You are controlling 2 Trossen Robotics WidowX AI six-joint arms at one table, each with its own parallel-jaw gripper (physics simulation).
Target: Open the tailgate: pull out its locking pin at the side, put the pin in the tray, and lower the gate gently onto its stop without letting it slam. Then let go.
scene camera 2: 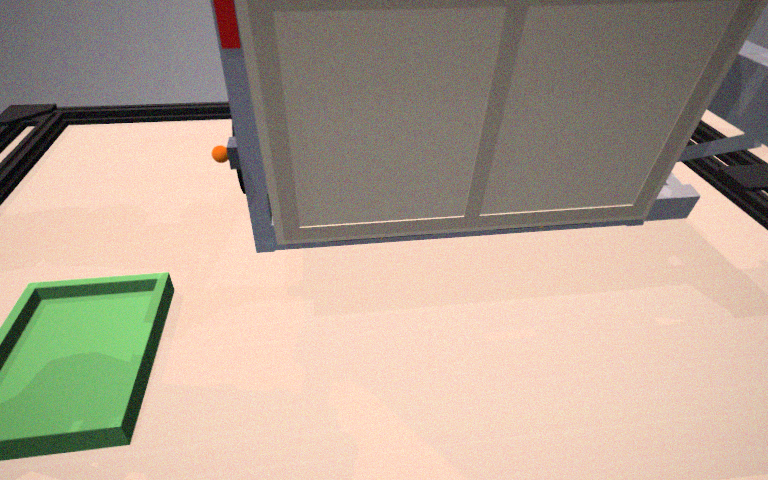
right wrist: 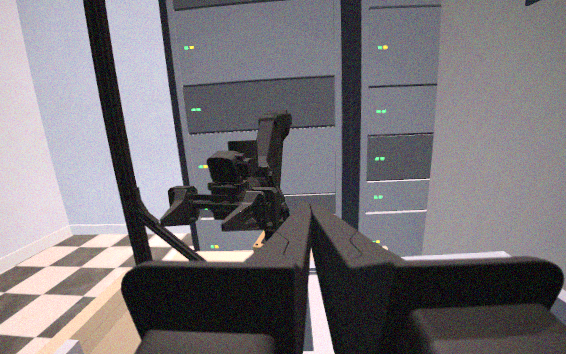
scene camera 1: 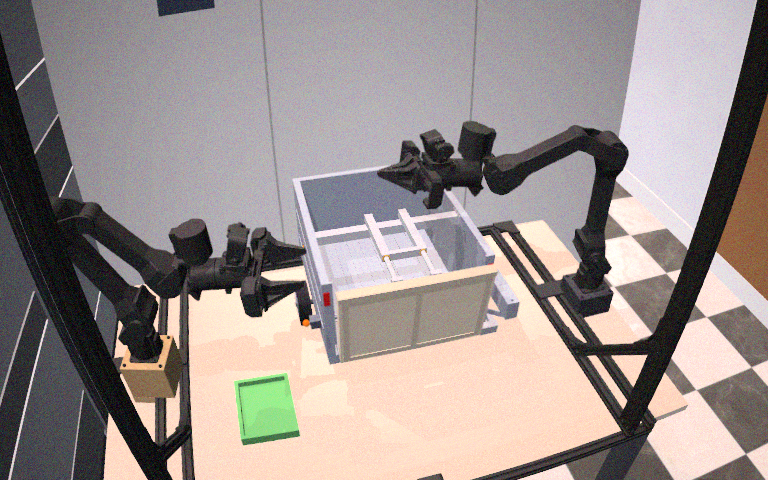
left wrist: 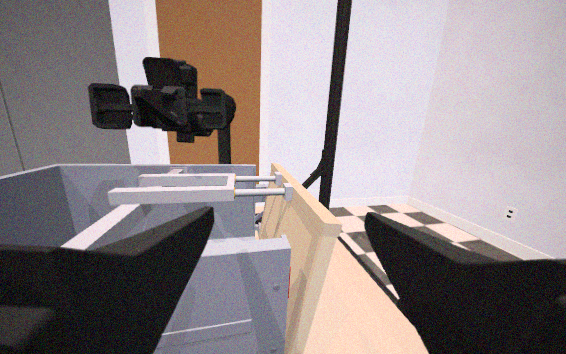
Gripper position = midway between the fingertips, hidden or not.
Observation:
My left gripper [scene camera 1: 304,266] is open, with nothing in its grasp. My right gripper [scene camera 1: 377,173] is shut, holding nothing. Also in view: a tailgate [scene camera 1: 373,321].
My left gripper shows as well in the right wrist view [right wrist: 190,225] and in the left wrist view [left wrist: 290,216]. My right gripper shows as well in the right wrist view [right wrist: 308,211] and in the left wrist view [left wrist: 137,93]. The tailgate is seen too in the right wrist view [right wrist: 107,317] and in the left wrist view [left wrist: 311,230].

